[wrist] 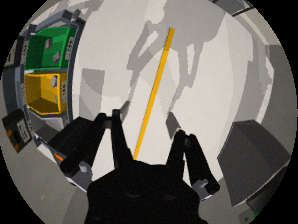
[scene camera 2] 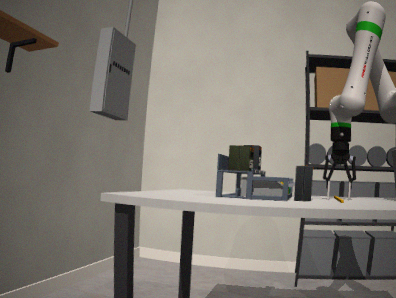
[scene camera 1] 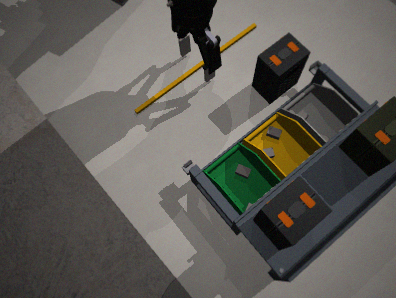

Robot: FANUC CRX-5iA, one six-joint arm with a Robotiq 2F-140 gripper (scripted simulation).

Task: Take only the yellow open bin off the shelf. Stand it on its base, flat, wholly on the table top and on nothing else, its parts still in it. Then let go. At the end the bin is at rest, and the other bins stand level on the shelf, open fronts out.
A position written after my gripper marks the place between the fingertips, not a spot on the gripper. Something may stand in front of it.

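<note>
I can see my gripper (scene camera 1: 197, 65), and I find the gripper (scene camera 2: 338, 197) again from elsewhere, while the wrist view shows me the gripper (wrist: 148, 112) too. There is a yellow open bin (scene camera 1: 295, 145), and the wrist view shows that yellow open bin (wrist: 40, 95) as well. A green bin (scene camera 1: 238, 191) is visible to me, the same green bin (wrist: 37, 56) that the wrist view shows. I also see a grey bin (wrist: 45, 126).
</note>
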